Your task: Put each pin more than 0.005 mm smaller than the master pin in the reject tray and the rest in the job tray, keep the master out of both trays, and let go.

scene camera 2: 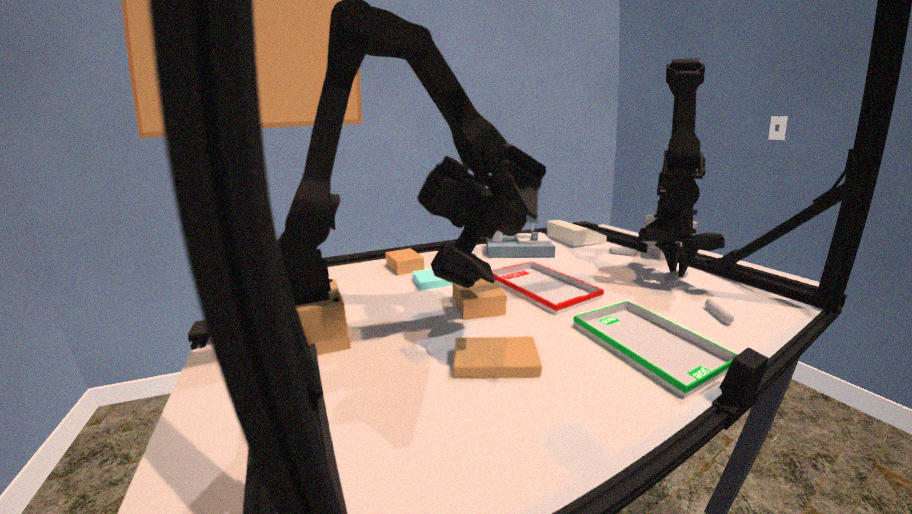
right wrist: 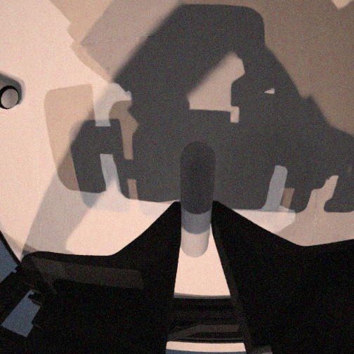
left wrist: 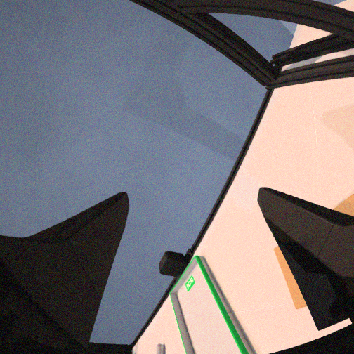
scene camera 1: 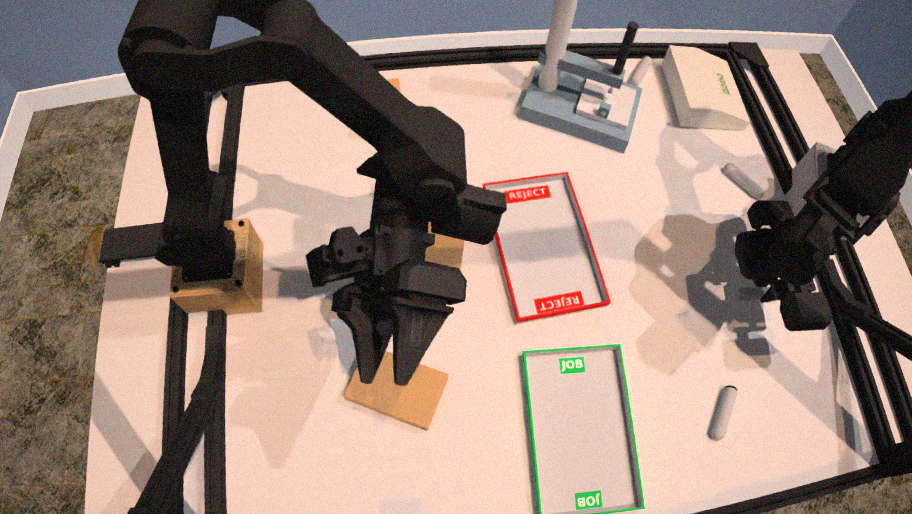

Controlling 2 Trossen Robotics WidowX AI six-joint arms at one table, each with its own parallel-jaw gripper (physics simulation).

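Frame: origin at the left arm's base, x back, y right, z up, level; millimetres.
Seen in the pictures: left gripper, fingertip midpoint: (scene camera 2: 511, 249) (scene camera 1: 382, 384); right gripper, fingertip midpoint: (scene camera 2: 676, 276) (scene camera 1: 761, 294); left arm's base, link origin: (scene camera 2: 305, 295) (scene camera 1: 208, 256).
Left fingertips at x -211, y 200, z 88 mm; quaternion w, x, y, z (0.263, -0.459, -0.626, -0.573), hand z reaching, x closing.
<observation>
Offsets run from my left fingertips to a thing's top centre. "spot": to the spot under its first point.
My right gripper (right wrist: 194, 207) (scene camera 2: 678, 273) is shut on a grey pin (right wrist: 196, 240), low over the table at the right; its arm hides the pin in scene camera 1. A pin with a dark ring at one end @[spot: dx -401, dy +59, dz -144 mm] (scene camera 1: 722, 413) (scene camera 2: 719, 311) (right wrist: 9, 97) lies right of the job tray. Another pale pin @[dx -558, dy -279, dz -142 mm] (scene camera 1: 742, 180) (scene camera 2: 622, 250) lies behind the right gripper. The green-rimmed job tray @[dx -218, dy +47, dz -143 mm] (scene camera 1: 531, 434) (scene camera 2: 629, 354) (left wrist: 221, 305) and red-rimmed reject tray @[dx -217, dy -204, dz -143 mm] (scene camera 1: 587, 237) (scene camera 2: 577, 300) hold no pins. My left gripper (scene camera 1: 383, 381) (left wrist: 194, 196) is open and empty, above a wooden block.
A blue-grey measuring stand (scene camera 1: 568, 121) (scene camera 2: 520, 247) stands at the back beside a cream display box @[spot: dx -523, dy -430, dz -111 mm] (scene camera 1: 702, 89) (scene camera 2: 574, 233). A flat wooden block @[dx -6, dy -33, dz -143 mm] (scene camera 1: 421, 402) (scene camera 2: 496, 357), two more wooden blocks @[dx -69, dy -197, dz -124 mm] (scene camera 2: 480, 303) @[dx -16, dy -456, dz -129 mm] (scene camera 2: 404, 261) and a turquoise block @[dx -57, dy -337, dz -144 mm] (scene camera 2: 431, 279) are at the left. Black rails edge the table.
</observation>
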